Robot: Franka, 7 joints.
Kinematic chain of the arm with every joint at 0, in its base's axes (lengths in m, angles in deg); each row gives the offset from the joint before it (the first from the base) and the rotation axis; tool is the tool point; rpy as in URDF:
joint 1: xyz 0 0 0.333 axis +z
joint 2: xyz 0 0 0 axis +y
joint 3: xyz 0 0 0.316 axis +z
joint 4: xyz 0.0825 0 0 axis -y
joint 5: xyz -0.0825 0 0.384 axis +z
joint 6: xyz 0 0 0 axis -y
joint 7: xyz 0.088 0 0 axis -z
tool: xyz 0 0 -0.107 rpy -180 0 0
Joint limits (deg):
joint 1: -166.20..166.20
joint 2: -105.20..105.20
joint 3: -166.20..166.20
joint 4: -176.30..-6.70
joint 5: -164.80..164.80
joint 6: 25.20..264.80
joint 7: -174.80..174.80
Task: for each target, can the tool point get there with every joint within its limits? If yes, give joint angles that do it. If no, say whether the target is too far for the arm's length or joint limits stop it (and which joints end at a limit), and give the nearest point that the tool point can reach.
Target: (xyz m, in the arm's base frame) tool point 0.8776 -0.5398 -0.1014
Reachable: no: too far | nearest point 0.6733 -0.4142 -0.0003 | short by 0.260 m
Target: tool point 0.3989 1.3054 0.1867
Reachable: no: too far | nearest point 0.2493 0.8158 0.2416 | short by 0.515 m
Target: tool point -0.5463 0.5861 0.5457
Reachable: yes | joints 112.05 73.61 95.41 -45.40 18.01 193.17 -140.55
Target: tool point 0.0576 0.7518 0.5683
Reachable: yes | joints 51.31 61.50 84.66 -46.45 -34.30 100.30 146.51
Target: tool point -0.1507 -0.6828 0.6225
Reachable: yes | joints -94.67 21.55 -13.99 -69.13 35.79 112.36 38.62
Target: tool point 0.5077 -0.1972 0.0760
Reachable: yes | joints 14.35 53.87 -29.09 -104.36 -35.20 102.69 147.23
